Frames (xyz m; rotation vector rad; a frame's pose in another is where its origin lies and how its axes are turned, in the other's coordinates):
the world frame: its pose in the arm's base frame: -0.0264 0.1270 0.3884 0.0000 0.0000 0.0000
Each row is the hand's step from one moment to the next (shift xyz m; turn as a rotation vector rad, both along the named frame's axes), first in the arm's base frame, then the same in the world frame.
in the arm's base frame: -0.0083 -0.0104 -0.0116 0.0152 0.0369 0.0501
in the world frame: -0.0083 -0.0104 -0.0116 0.0152 0.0369 0.0501
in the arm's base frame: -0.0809 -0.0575 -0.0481 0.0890 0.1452 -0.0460
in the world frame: -0.0809 -0.0575 -0.0481 0.0890 0.1452 -0.0460
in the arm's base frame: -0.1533 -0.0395 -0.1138 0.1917 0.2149 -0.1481
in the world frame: -0.1533 -0.0395 -0.1138 0.1917 0.2149 -0.1481
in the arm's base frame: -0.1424 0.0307 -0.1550 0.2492 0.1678 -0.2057
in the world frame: -0.1424 0.0307 -0.1550 0.2492 0.1678 -0.2057
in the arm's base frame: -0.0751 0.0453 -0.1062 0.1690 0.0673 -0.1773
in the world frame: -0.0751 0.0453 -0.1062 0.1690 0.0673 -0.1773
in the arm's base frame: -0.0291 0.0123 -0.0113 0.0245 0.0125 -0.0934
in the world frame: -0.0291 0.0123 -0.0113 0.0245 0.0125 -0.0934
